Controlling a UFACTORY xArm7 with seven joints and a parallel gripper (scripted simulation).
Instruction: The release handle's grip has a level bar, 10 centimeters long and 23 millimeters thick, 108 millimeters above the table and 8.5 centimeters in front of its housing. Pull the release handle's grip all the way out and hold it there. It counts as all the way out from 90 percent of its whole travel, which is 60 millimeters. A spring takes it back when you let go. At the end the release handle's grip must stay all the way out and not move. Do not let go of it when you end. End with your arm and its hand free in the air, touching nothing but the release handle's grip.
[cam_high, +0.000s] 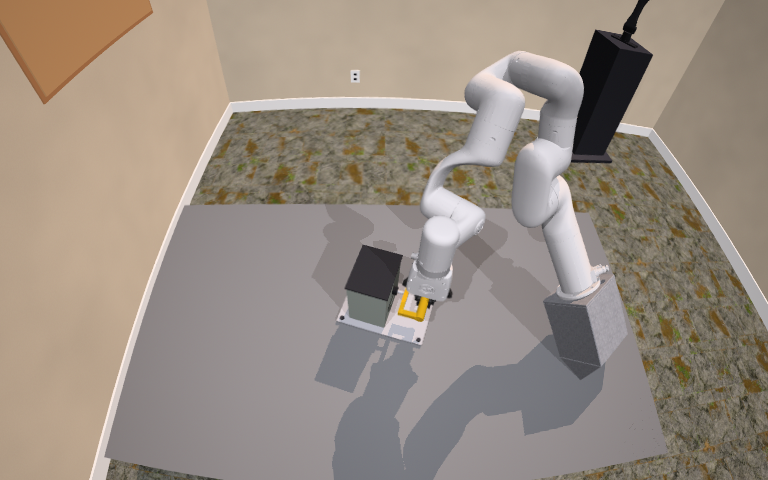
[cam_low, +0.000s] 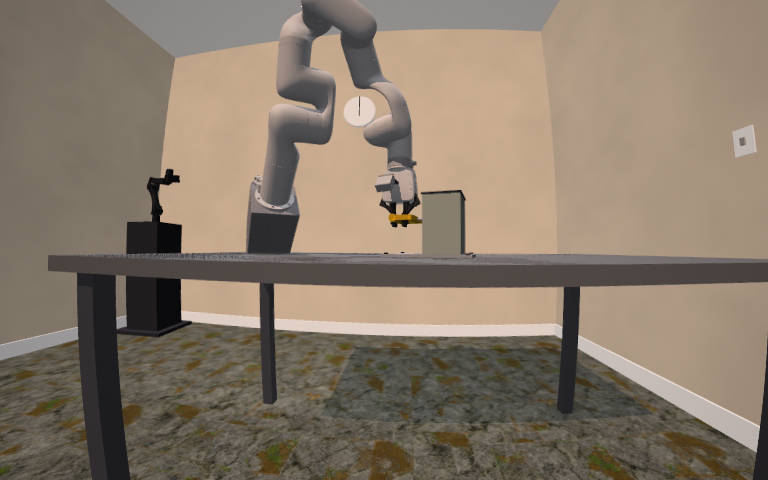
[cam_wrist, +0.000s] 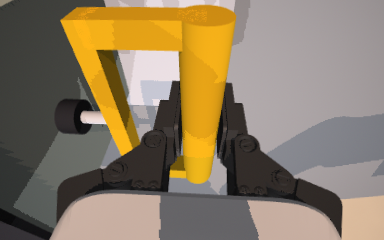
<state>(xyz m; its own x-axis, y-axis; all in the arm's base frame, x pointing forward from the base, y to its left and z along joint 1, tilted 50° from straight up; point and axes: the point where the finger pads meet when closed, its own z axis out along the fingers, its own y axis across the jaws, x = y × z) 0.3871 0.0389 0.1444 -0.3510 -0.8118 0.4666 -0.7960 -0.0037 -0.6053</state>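
Now: hand 90 mm short of the base plate, 40 mm to the left of it and 100 mm above it.
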